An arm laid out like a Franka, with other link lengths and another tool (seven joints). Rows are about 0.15 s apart.
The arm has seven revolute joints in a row. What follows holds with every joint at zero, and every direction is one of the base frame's.
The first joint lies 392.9 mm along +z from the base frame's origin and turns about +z.
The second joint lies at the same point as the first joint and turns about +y.
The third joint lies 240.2 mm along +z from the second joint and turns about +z.
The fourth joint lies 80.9 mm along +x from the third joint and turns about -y.
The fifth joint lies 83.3 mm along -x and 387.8 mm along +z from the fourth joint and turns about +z.
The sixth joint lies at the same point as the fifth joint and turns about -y.
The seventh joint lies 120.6 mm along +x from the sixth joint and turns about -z.
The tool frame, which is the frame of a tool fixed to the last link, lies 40 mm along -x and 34 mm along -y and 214.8 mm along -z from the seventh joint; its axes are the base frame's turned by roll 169.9, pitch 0 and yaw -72.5 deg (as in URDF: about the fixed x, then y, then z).
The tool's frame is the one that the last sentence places.
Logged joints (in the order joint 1, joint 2, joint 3, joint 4, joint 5, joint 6, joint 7), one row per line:
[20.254, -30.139, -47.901, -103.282, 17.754, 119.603, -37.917]
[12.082, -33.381, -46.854, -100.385, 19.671, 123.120, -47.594]
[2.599, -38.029, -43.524, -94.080, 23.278, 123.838, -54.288]
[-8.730, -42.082, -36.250, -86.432, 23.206, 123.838, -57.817]
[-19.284, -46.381, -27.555, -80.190, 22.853, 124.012, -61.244]
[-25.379, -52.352, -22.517, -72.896, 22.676, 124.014, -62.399]
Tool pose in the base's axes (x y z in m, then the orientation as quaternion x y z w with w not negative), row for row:
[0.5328, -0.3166, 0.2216, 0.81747, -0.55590, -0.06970, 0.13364]
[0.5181, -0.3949, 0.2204, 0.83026, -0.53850, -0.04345, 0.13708]
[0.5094, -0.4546, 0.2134, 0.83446, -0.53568, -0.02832, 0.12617]
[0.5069, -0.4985, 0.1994, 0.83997, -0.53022, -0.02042, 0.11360]
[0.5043, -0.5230, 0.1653, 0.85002, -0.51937, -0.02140, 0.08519]
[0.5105, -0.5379, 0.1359, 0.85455, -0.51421, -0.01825, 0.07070]
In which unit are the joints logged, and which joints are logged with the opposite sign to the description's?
The joints are logged in degrees. Opposite sign: joint 2.
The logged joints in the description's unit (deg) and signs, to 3 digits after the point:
[20.254, 30.139, -47.901, -103.282, 17.754, 119.603, -37.917]
[12.082, 33.381, -46.854, -100.385, 19.671, 123.120, -47.594]
[2.599, 38.029, -43.524, -94.080, 23.278, 123.838, -54.288]
[-8.730, 42.082, -36.250, -86.432, 23.206, 123.838, -57.817]
[-19.284, 46.381, -27.555, -80.190, 22.853, 124.012, -61.244]
[-25.379, 52.352, -22.517, -72.896, 22.676, 124.014, -62.399]

